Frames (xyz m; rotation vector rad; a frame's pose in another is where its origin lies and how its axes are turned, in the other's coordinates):
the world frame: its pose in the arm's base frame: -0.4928 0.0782 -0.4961 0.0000 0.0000 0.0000
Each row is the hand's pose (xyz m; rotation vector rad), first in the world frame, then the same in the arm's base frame.
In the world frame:
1: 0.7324 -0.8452 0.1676 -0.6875 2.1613 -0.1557
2: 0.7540 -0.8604 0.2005 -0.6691 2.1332 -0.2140
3: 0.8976 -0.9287 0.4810 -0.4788 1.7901 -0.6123
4: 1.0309 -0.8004 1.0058 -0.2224 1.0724 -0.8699
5: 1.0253 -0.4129 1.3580 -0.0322 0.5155 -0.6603
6: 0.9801 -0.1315 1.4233 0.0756 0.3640 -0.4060
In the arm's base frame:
1: 0.2396 -0.7670 -0.3285 -0.6875 2.1613 -0.1557
2: 0.2612 -0.7822 -0.2956 -0.6691 2.1332 -0.2140
3: 0.4048 -0.8505 -0.0151 -0.4788 1.7901 -0.6123
4: 0.5381 -0.7222 0.5097 -0.2224 1.0724 -0.8699
5: 0.5325 -0.3347 0.8619 -0.0322 0.5155 -0.6603
6: 0.4873 -0.0533 0.9272 0.0756 0.3640 -0.4060

